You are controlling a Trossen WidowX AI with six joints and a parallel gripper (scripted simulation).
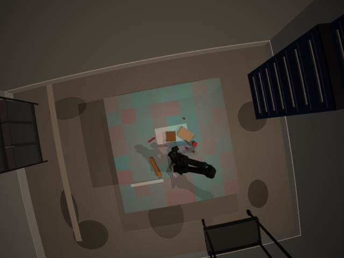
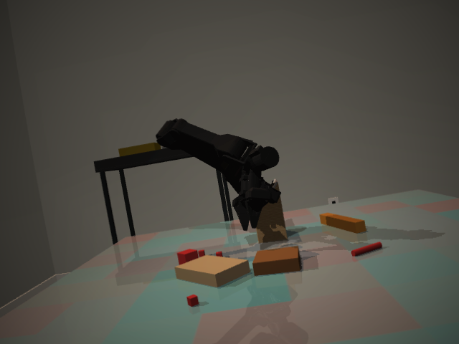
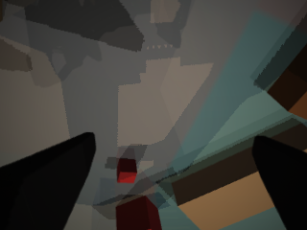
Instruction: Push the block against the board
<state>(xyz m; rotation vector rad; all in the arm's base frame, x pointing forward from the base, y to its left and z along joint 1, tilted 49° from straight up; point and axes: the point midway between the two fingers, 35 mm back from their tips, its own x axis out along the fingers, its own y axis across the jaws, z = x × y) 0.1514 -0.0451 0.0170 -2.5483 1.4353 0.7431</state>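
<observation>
Now: gripper tip 17 cm short of the tan board, 8 cm to the left of it and 5 cm above it. From my gripper tip the other things lie so: orange-brown square block 15 cm ahead, 8 cm to the left, 5 cm below; long orange bar 26 cm to the left, 17 cm behind, 5 cm below; big red cube 17 cm to the right, 6 cm ahead, 5 cm below.
</observation>
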